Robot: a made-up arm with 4 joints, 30 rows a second.
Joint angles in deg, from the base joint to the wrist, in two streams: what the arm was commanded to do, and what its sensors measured. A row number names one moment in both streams.
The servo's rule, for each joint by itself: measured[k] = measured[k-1] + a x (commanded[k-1-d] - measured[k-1]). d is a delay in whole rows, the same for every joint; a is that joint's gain. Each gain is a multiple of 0.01, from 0.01 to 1. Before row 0 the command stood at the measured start. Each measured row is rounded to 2 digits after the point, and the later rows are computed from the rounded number. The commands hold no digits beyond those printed.
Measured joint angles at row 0:
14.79 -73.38 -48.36 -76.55
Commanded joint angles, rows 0 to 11:
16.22 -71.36 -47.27 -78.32
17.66 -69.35 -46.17 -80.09
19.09 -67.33 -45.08 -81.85
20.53 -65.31 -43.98 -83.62
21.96 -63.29 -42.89 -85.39
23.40 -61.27 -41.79 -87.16
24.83 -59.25 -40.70 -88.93
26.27 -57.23 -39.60 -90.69
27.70 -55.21 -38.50 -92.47
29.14 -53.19 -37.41 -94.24
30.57 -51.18 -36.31 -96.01
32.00 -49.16 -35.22 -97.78
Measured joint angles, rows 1 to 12:
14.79 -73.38 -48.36 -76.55
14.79 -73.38 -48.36 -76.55
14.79 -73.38 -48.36 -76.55
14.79 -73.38 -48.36 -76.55
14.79 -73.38 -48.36 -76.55
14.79 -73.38 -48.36 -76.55
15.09 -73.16 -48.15 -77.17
15.63 -72.74 -47.77 -78.19
16.36 -72.14 -47.26 -79.47
17.24 -71.39 -46.64 -80.92
18.23 -70.50 -45.93 -82.48
19.32 -69.48 -45.14 -84.12
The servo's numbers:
d 6
a 0.21 0.11 0.19 0.35

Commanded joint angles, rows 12 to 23:
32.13 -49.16 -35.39 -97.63
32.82 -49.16 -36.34 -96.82
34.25 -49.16 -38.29 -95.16
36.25 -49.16 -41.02 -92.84
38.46 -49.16 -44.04 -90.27
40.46 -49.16 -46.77 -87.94
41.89 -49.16 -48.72 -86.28
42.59 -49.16 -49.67 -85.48
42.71 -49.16 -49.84 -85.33
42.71 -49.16 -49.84 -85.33
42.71 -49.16 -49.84 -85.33
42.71 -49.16 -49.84 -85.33
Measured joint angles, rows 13 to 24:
20.48 -68.35 -44.30 -85.80
21.70 -67.13 -43.41 -87.51
22.96 -65.82 -42.48 -89.25
24.26 -64.43 -41.52 -91.00
25.59 -62.97 -40.53 -92.75
26.94 -61.45 -39.52 -94.51
28.03 -60.10 -38.74 -95.60
29.04 -58.90 -38.28 -96.03
30.13 -57.83 -38.28 -95.73
31.42 -56.88 -38.80 -94.72
32.90 -56.03 -39.80 -93.16
34.49 -55.27 -41.12 -91.33

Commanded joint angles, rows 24 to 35:
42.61 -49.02 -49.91 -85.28
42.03 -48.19 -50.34 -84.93
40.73 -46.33 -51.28 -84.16
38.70 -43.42 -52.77 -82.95
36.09 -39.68 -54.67 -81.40
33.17 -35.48 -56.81 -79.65
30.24 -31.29 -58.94 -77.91
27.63 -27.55 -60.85 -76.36
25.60 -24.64 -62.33 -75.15
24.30 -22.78 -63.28 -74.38
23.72 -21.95 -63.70 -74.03
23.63 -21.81 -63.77 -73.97
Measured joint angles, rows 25 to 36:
36.04 -54.60 -42.56 -89.56
37.42 -54.00 -43.91 -88.13
38.53 -53.47 -45.04 -87.15
39.41 -53.00 -45.95 -86.51
40.10 -52.58 -46.69 -86.10
40.65 -52.20 -47.29 -85.83
41.06 -51.85 -47.79 -85.64
41.26 -51.45 -48.27 -85.39
41.15 -50.89 -48.84 -84.96
40.64 -50.07 -49.59 -84.26
39.68 -48.93 -50.56 -83.26
38.31 -47.45 -51.75 -82.00

